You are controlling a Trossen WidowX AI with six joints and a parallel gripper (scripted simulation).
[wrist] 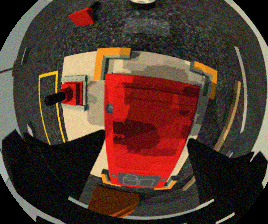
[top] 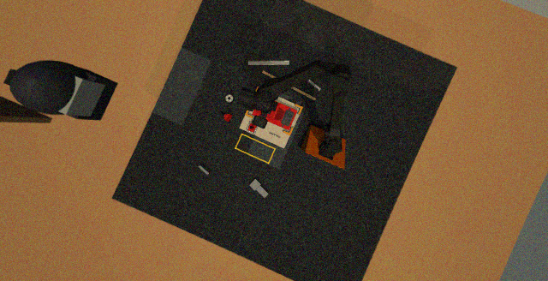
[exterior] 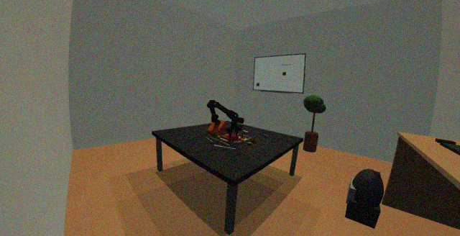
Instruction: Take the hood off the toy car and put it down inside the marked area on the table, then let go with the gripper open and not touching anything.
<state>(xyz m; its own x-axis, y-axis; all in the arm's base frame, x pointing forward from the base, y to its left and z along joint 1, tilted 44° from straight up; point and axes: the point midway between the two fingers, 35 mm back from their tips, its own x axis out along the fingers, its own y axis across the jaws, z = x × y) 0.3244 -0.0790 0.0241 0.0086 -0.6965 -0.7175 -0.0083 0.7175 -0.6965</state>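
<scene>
Right now my gripper tip is right at the car hood. Also, from my gripper tip: tan stick: 5 cm behind, 16 cm to the right, 4 cm below; grey strip: 9 cm ahead, 22 cm to the right, 4 cm below.
</scene>
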